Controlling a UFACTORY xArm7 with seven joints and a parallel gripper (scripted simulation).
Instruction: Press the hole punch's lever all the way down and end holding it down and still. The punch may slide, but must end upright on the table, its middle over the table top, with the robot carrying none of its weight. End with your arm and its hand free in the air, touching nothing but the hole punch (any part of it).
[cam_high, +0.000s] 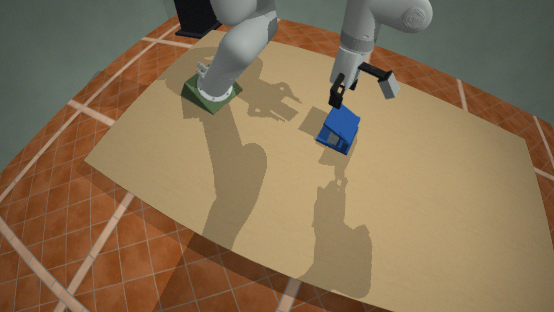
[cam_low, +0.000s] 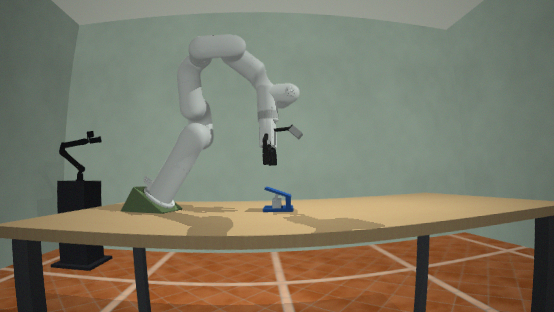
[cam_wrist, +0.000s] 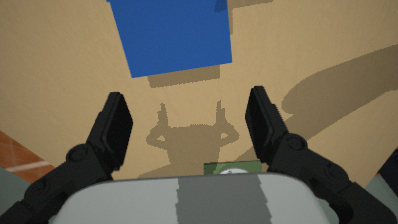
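Right now my hand is 2 cm short of the lever, 1 cm to the right of it and 11 cm above it. The rest, counted from my hand: hole punch (3 cm ahead, 1 cm to the left, 13 cm below).
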